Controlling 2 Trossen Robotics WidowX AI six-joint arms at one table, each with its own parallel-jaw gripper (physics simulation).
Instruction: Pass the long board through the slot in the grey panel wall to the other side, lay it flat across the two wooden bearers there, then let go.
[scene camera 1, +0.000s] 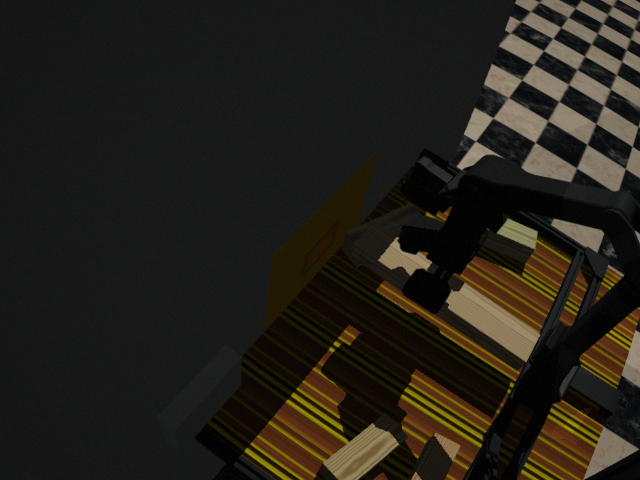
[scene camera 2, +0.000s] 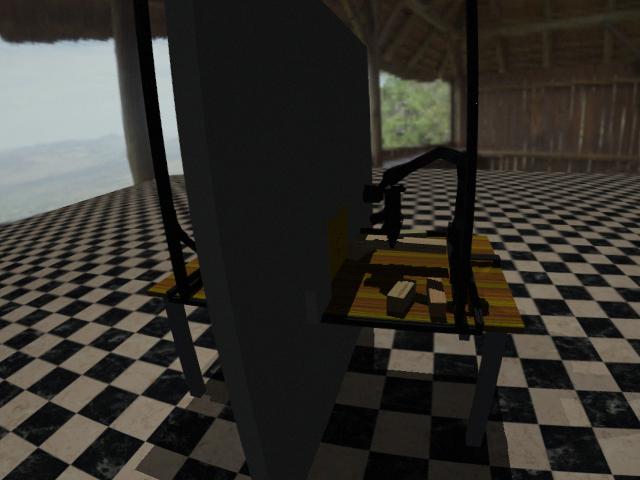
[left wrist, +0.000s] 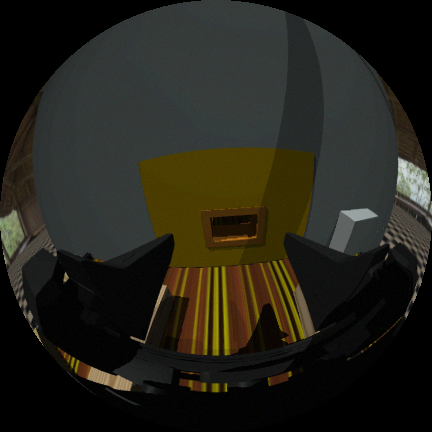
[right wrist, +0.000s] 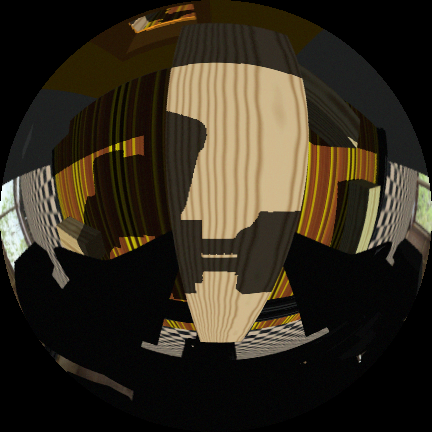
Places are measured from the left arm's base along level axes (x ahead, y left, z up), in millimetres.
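Pixels of known places: left gripper, between the fingertips: (left wrist: 230, 239); right gripper, between the fingertips: (scene camera 2: 393, 245) (right wrist: 230, 232); right arm's base, origin of its link: (scene camera 1: 535, 392).
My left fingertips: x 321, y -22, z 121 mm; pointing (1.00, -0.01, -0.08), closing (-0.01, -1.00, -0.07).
Behind a point stands the place of what it marks.
My right gripper (scene camera 1: 431, 282) @[z 53, x 669, y 24 mm] (scene camera 2: 391, 242) @[z 53, x 669, y 24 mm] (right wrist: 230, 232) @[z 53, x 669, y 24 mm] is shut on the long pale board (scene camera 1: 490, 316) @[z 76, x 773, y 25 mm] (scene camera 2: 419, 241) @[z 76, x 765, y 14 mm] (right wrist: 241, 153) @[z 78, x 619, y 26 mm] and holds it a little above the striped table (scene camera 1: 294, 419) @[z -19, x 610, y -265 mm] (scene camera 2: 499, 305) @[z -19, x 1016, y -247 mm]. The board's far end points toward the grey panel wall (scene camera 2: 270, 190) @[z 377, x 482, y -559 mm] (left wrist: 181, 80) @[z 306, x 432, y 24 mm]. The slot (left wrist: 235, 226) (right wrist: 165, 17) sits in a yellow patch (scene camera 1: 318, 238) @[z 106, x 484, y -49 mm] (left wrist: 181, 193) @[z 129, x 431, y 39 mm] low on the wall. On the other side my left gripper (left wrist: 230, 239) @[z 121, x 321, y -22 mm] is open and empty, facing the slot. Two wooden bearers, one on the left (left wrist: 160, 300) @[z 18, x 328, y 71 mm] and one on the right (left wrist: 303, 306) @[z 2, x 306, y -122 mm], lie below it.
On the right arm's side lie loose wooden blocks, two near the table's edge (scene camera 1: 361, 452) @[z 28, x 721, y -266 mm] (scene camera 1: 438, 452) @[z 25, x 816, y -199 mm] (scene camera 2: 401, 295) @[z 28, x 727, y -307 mm] (scene camera 2: 437, 301) @[z 25, x 828, y -323 mm], one at the far side (scene camera 1: 518, 235) @[z 28, x 749, y 270 mm] (right wrist: 362, 217) @[z 22, x 674, y 235 mm], and a shaded plank (scene camera 1: 375, 233) (right wrist: 326, 109) by the wall. A grey block (left wrist: 352, 227) @[z 66, x 383, y -272 mm] stands against the wall on the left arm's side.
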